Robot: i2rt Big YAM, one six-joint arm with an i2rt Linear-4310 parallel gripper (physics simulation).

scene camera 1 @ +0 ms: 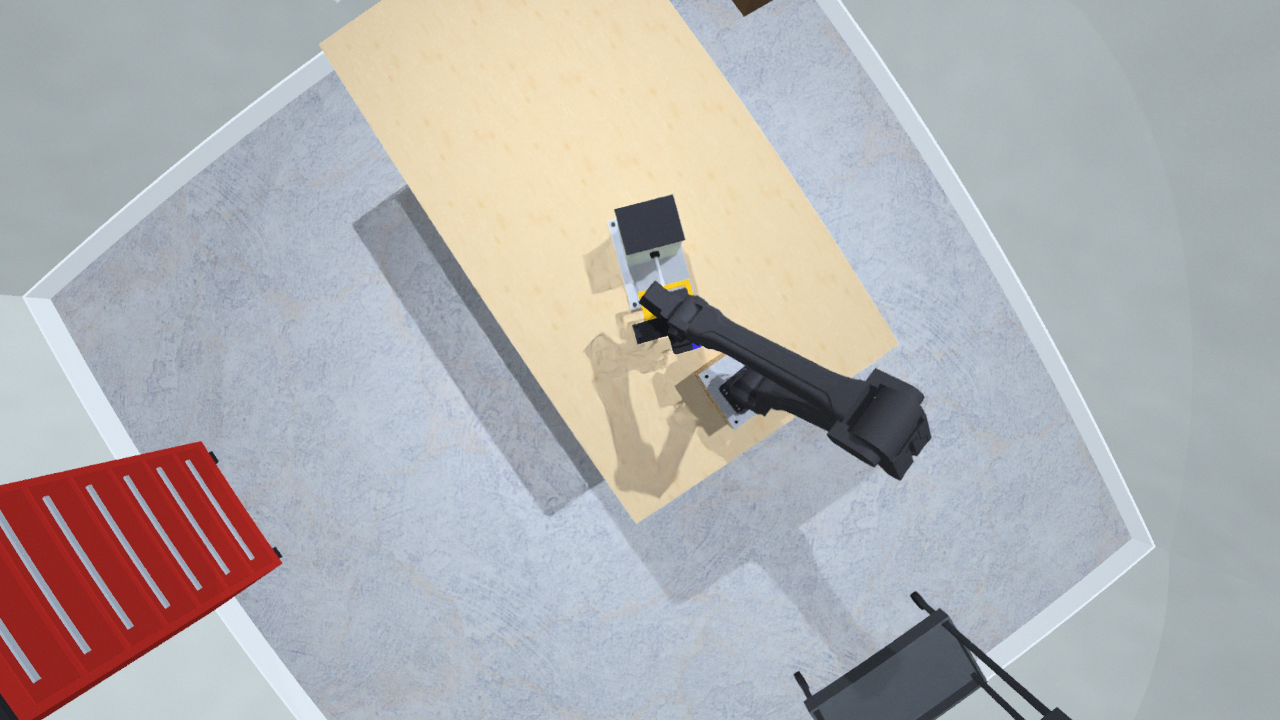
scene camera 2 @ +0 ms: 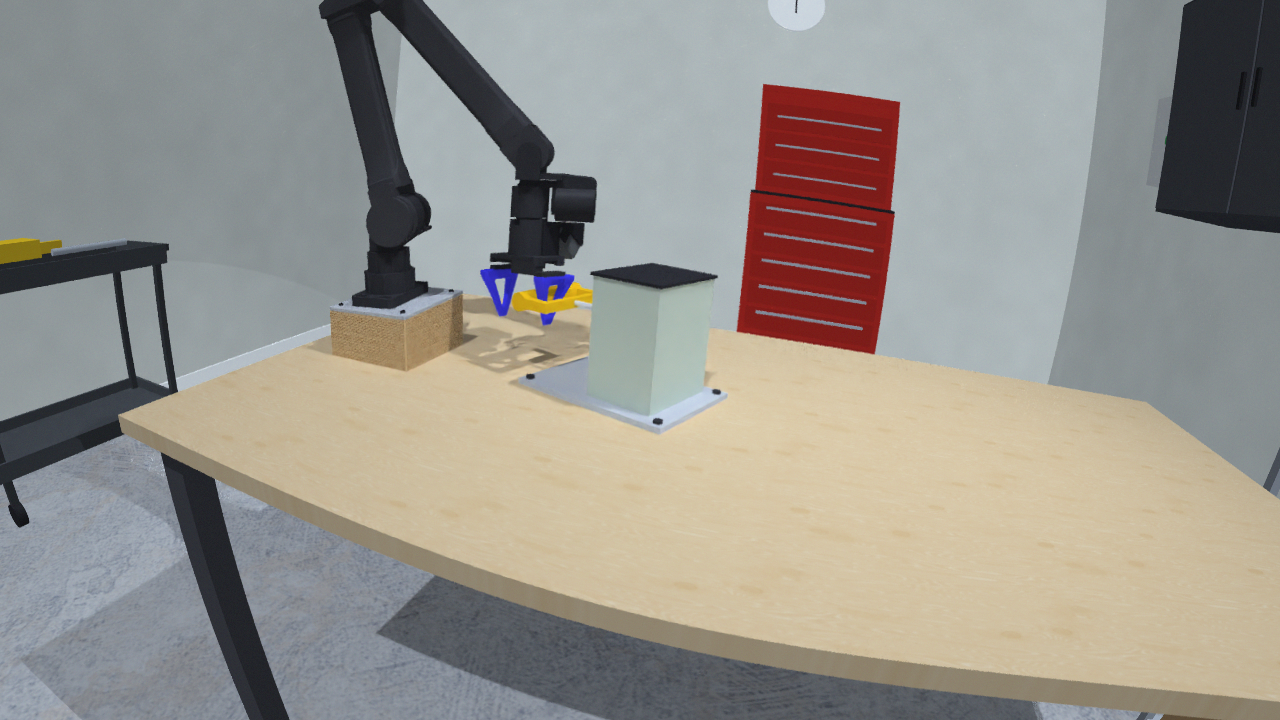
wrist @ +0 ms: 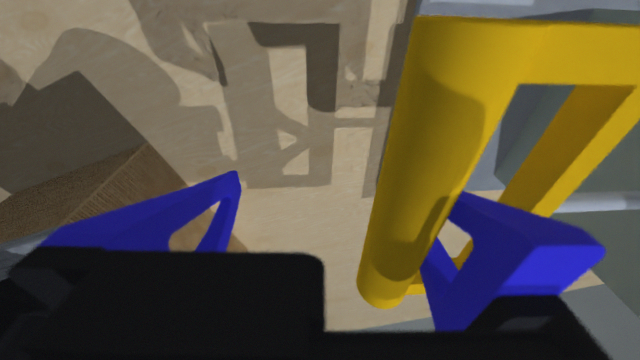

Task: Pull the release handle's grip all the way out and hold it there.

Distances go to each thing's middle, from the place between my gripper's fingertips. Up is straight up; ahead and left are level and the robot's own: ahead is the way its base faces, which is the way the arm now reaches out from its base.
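Here is the grey base plate (scene camera 2: pixel 568 381): measured from my hand, it is 6 cm to the right, 17 cm ahead and 6 cm below.
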